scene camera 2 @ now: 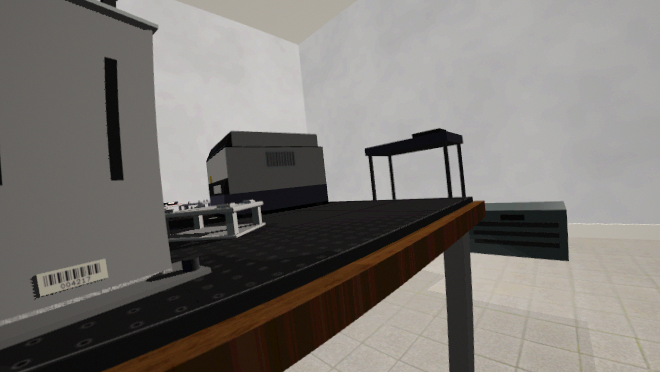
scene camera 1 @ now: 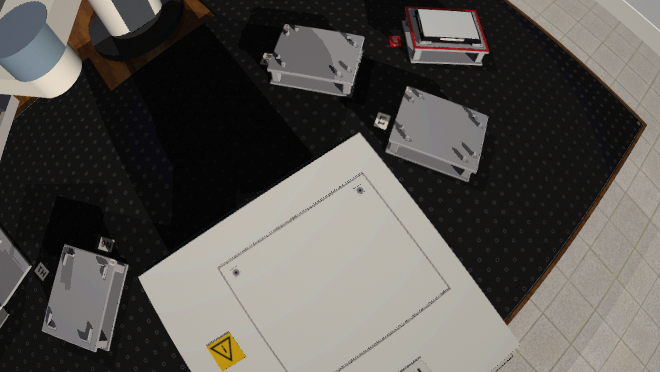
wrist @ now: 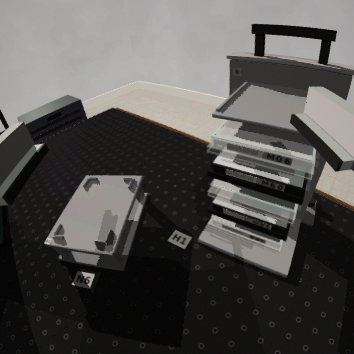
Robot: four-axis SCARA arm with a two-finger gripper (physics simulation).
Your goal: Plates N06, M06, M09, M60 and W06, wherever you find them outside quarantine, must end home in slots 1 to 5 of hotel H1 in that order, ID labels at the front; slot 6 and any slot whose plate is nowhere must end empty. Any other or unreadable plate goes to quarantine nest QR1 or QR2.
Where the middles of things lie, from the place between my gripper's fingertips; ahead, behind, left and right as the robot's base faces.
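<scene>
There is the grey hotel shelf (wrist: 267, 105), and my gripper is 1 cm past it, 3 cm above it and 13 cm to the left of it.
</scene>
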